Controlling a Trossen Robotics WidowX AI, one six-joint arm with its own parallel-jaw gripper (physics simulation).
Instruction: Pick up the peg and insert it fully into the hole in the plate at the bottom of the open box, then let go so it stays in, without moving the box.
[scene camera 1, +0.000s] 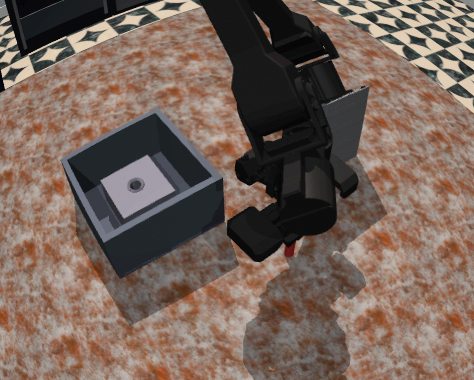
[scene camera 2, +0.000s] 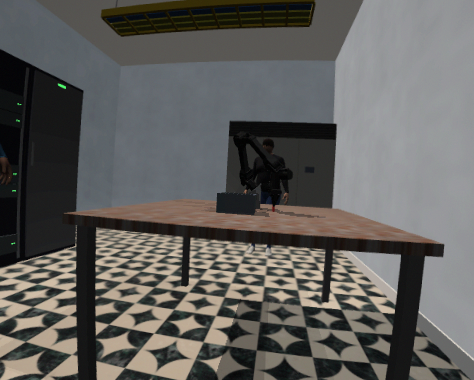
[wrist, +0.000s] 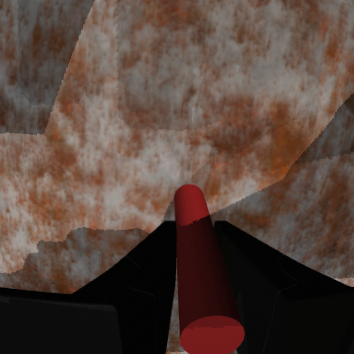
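Seen in the pictures: gripper, fingertip midpoint: (scene camera 1: 291, 241) (scene camera 2: 273, 206) (wrist: 194, 231); arm's base, origin of the base link: (scene camera 1: 329, 99) (scene camera 2: 255, 188).
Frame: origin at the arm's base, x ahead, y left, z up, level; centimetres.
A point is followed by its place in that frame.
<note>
The red peg (scene camera 1: 289, 250) @[x 19.1, y 10.7, z -10.9 cm] (scene camera 2: 273, 209) @[x 19.2, y 10.2, z -11.3 cm] (wrist: 205, 270) @[x 18.5, y 9.5, z -6.2 cm] stands about upright, its lower end at the table top. My gripper (scene camera 1: 292, 242) @[x 18.6, y 10.3, z -9.6 cm] (scene camera 2: 274, 202) @[x 18.6, y 10.3, z -9.6 cm] (wrist: 194, 231) @[x 18.6, y 10.3, z -9.6 cm] is shut on the peg, with one dark finger against each side in the wrist view. In scene camera 1 the gripper body hides the peg's upper part. The open dark box (scene camera 1: 170, 232) @[x 30.7, y -1.2, z -8.3 cm] (scene camera 2: 236, 203) @[x 39.7, y -11.1, z -7.6 cm] stands to the left of the gripper in scene camera 1. The pale plate (scene camera 1: 122, 200) @[x 33.5, y -9.6, z -6.9 cm] lies at its bottom, with a round hole (scene camera 1: 135, 185) @[x 29.9, y -11.6, z -8.0 cm] near the plate's middle.
The box's raised walls surround the plate. A thin grey upright panel (scene camera 1: 347, 125) @[x -0.5, y 3.9, z -3.2 cm] stands behind the gripper, to its right in scene camera 1. The mottled table (scene camera 1: 425, 300) @[x 9.2, y 32.5, z -12.7 cm] (scene camera 2: 320, 230) @[x 77.3, y 19.3, z -12.7 cm] bears the box. A person (scene camera 2: 270, 170) stands behind the table.
</note>
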